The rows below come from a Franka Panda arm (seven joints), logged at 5 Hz.
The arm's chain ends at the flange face. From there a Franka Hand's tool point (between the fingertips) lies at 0.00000 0.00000 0.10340 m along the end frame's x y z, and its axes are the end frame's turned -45 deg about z.
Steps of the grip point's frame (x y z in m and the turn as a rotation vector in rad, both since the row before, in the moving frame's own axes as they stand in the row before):
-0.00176, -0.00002, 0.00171, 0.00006, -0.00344, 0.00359
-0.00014, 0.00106, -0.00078, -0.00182, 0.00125, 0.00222
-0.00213, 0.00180, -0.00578, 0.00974, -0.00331, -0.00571
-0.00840, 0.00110, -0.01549, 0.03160, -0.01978, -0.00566
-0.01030, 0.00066, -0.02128, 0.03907, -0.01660, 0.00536
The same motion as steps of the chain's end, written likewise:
-0.00100, 0.00098, 0.00171, -0.00239, -0.00247, 0.00359
0.00043, 0.00081, -0.00078, -0.00040, 0.00217, 0.00222
0.00072, 0.00325, -0.00577, 0.00455, -0.00923, -0.00571
-0.00140, 0.00757, -0.01542, 0.00836, -0.03633, -0.00566
-0.00275, 0.00940, -0.02119, 0.01589, -0.03936, 0.00536

